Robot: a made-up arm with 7 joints.
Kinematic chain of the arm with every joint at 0, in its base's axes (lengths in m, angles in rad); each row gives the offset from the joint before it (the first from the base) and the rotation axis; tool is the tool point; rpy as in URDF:
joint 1: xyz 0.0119 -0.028 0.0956 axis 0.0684 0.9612 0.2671
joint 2: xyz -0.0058 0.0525 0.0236 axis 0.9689 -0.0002 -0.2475
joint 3: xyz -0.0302 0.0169 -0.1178 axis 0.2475 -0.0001 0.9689
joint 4: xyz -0.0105 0.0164 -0.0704 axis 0.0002 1 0
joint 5: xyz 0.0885 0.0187 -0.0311 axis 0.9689 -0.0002 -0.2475
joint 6: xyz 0.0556 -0.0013 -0.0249 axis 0.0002 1 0
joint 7: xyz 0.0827 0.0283 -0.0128 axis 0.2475 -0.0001 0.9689
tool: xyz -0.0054 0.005 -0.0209 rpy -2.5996 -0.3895 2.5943
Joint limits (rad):
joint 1: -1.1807..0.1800
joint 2: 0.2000..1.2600
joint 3: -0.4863..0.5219
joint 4: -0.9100..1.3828
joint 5: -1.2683..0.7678
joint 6: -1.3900..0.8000
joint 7: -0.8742..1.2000
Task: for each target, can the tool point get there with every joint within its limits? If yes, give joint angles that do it. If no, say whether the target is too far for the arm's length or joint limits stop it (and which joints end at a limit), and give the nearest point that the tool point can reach.
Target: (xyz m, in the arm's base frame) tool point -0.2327 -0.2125 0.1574
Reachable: no: joint limits stop it (at a limit: joint 1, joint 2, joint 3, joint 4, joint 7) | nearest point -0.0277 0.0512 0.2125 | short by 0.339 m
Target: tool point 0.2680 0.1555 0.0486
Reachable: yes | joints -0.3216 0.7400 -0.0927 -0.1049 0.4122 -0.2852 0.0174
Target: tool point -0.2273 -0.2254 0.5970
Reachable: no: too far | nearest point -0.0152 0.0649 0.2851 | short by 0.476 m
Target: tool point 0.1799 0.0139 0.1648
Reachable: yes | joints -0.7296 0.8184 -0.4007 -0.5946 0.4370 -0.6814 -0.2435
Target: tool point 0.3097 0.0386 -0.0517
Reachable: yes | joints -0.5460 0.2969 -0.3338 0.0722 -0.9096 -0.2048 -0.1624
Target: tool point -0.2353 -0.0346 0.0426
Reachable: no: joint limits stop it (at a limit: joint 1, joint 2, joint 3, joint 4, joint 6, joint 7) | nearest point -0.0402 0.0735 0.1905 | short by 0.268 m
